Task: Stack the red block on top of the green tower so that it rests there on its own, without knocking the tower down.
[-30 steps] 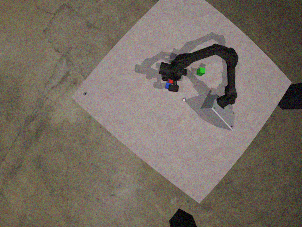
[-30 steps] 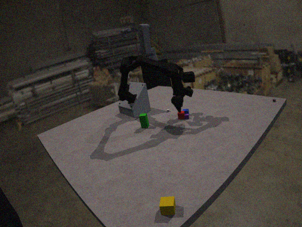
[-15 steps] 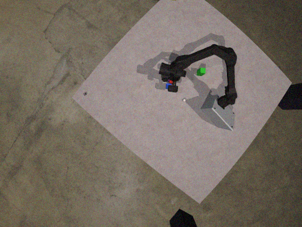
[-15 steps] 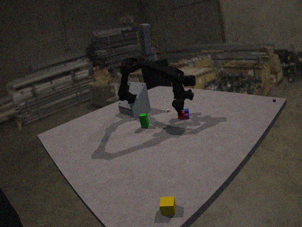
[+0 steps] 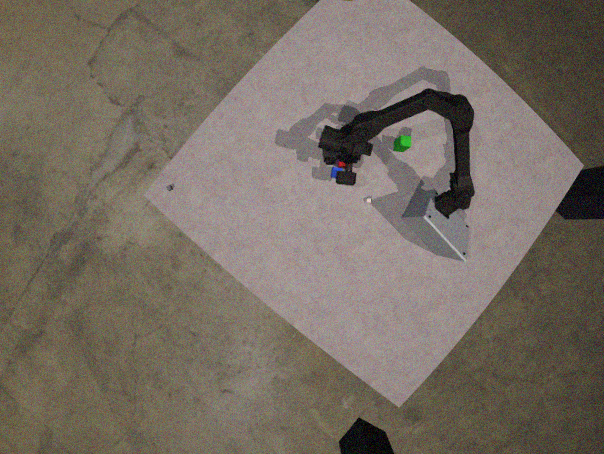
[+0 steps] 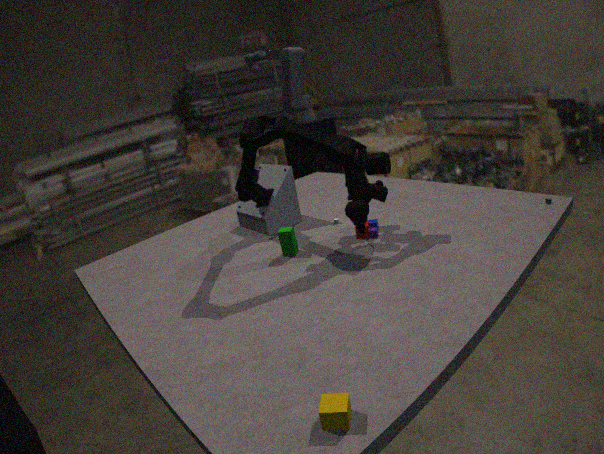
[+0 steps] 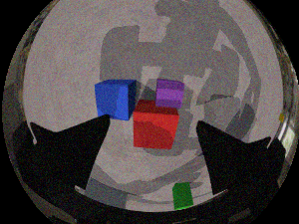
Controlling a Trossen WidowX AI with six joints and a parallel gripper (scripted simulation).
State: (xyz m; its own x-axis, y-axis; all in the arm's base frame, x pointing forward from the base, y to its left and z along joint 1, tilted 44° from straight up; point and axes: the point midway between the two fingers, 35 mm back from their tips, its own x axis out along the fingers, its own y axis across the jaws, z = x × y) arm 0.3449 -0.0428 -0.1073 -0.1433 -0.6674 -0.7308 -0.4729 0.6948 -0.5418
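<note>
My gripper tip is 10 mm above the red block. Also, from my gripper tip: small white object: 150 mm behind, 60 mm to the left, 20 mm below; then purple block: 30 mm ahead, 10 mm below; then blue block: 40 mm to the left, 10 mm below.
</note>
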